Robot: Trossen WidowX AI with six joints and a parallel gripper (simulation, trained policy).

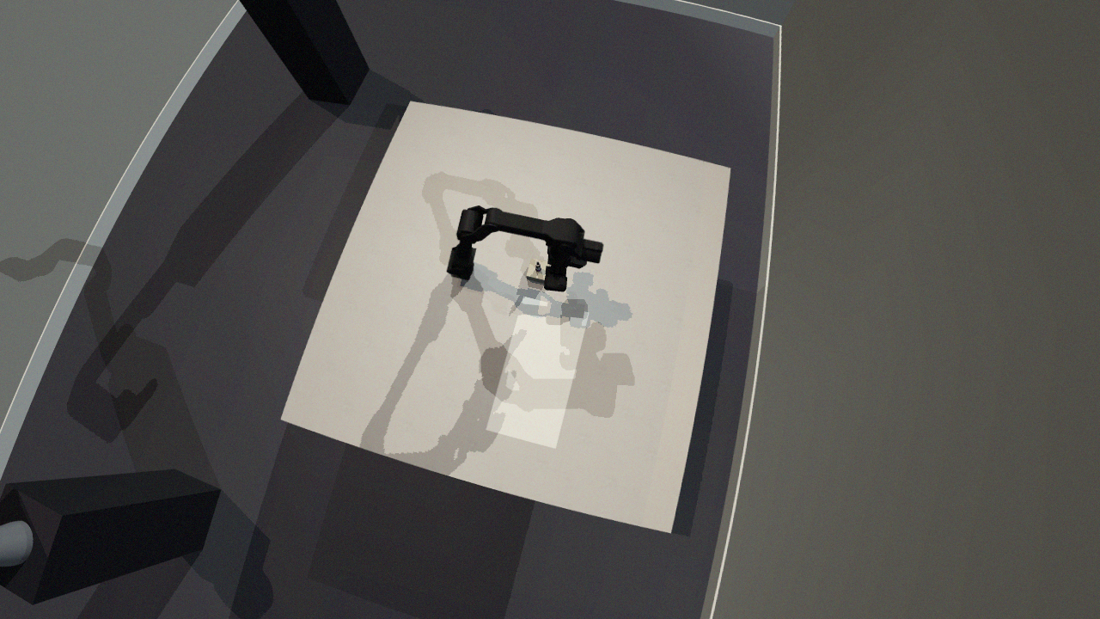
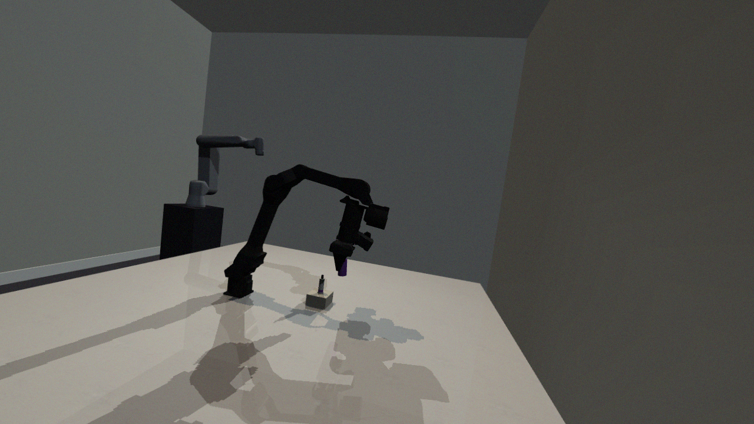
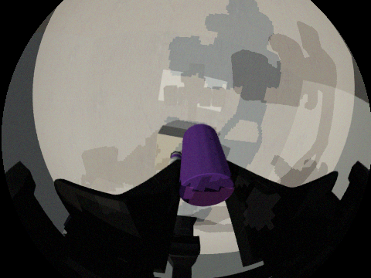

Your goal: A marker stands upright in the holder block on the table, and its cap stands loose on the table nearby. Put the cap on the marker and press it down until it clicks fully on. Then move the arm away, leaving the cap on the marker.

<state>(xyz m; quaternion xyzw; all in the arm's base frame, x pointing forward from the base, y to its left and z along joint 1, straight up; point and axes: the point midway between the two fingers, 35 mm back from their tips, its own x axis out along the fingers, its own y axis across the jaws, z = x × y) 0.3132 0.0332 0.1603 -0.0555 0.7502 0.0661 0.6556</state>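
My gripper tip is 60 mm past the marker, 20 mm to the right of it and 60 mm above it. Also, from my gripper tip: purple cap (10 mm ahead, 10 mm above); holder block (60 mm behind, 20 mm to the left, 110 mm below).
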